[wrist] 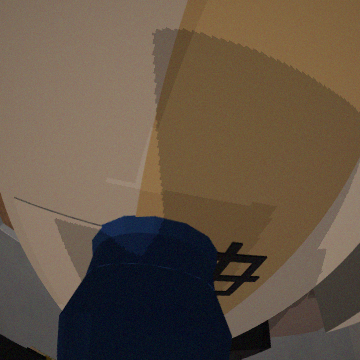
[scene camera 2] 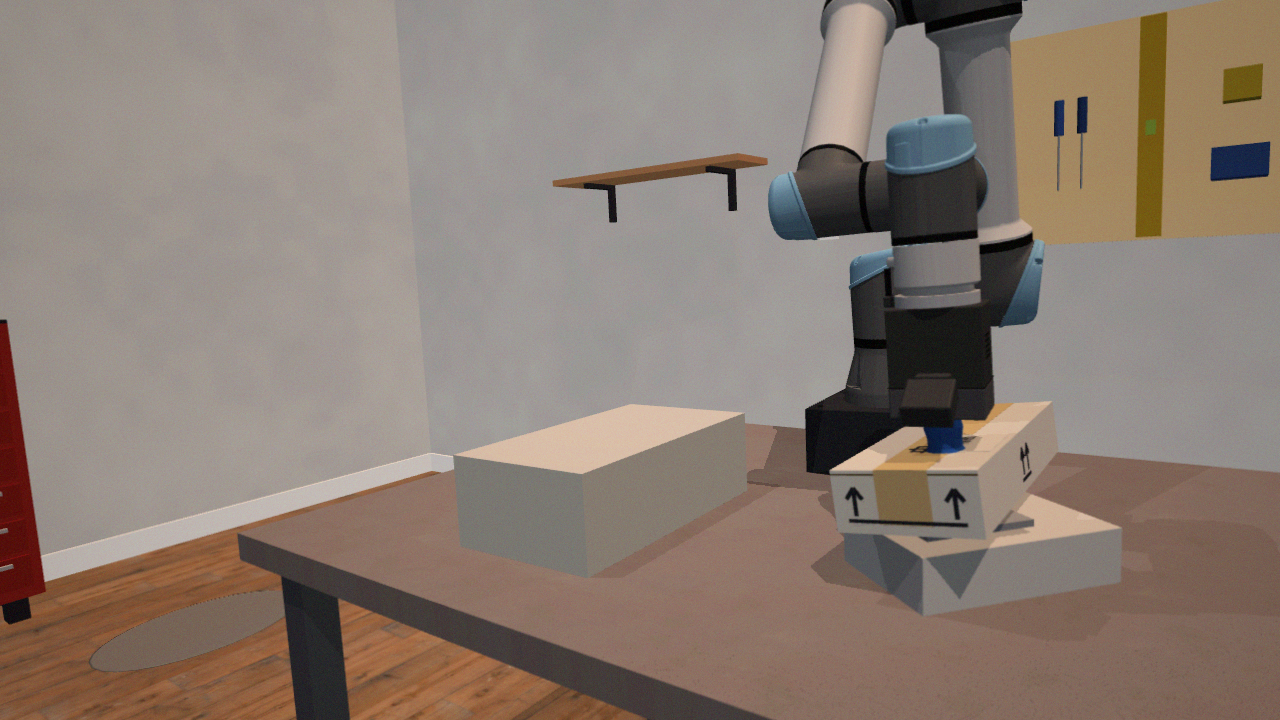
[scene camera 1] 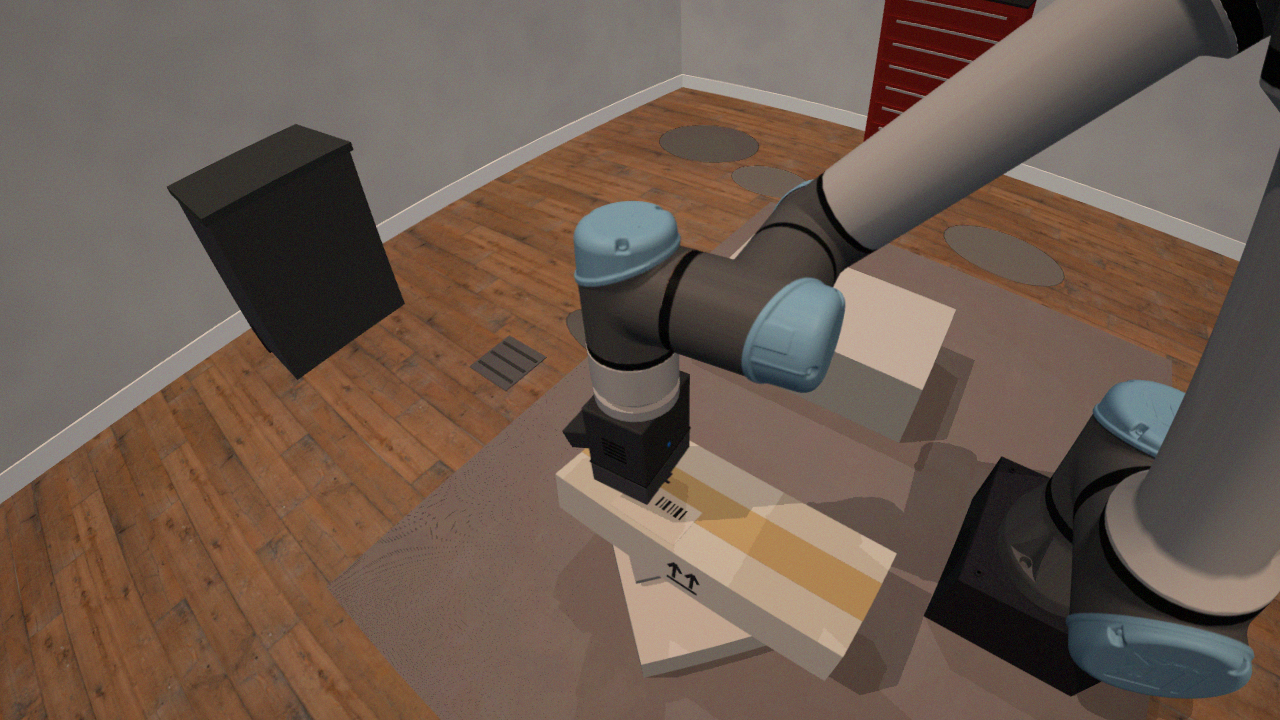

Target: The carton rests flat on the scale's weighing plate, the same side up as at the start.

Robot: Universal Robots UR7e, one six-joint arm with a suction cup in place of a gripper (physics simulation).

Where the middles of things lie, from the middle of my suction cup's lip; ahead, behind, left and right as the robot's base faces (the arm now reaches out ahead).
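My suction cup is 40 mm above the carton (scene camera 1: pixel 798 581), 10 mm to the left of it and 90 mm past it. The scale (scene camera 2: pixel 1040 548) is 120 mm below my suction cup, 20 mm to the left of it and 60 mm behind it. Then there's the pale block (scene camera 1: pixel 890 338), and that's 90 mm below my suction cup, 50 mm behind it and 420 mm to the right of it. Going by their middles, the pale block is the farthest from my suction cup of the things named here.
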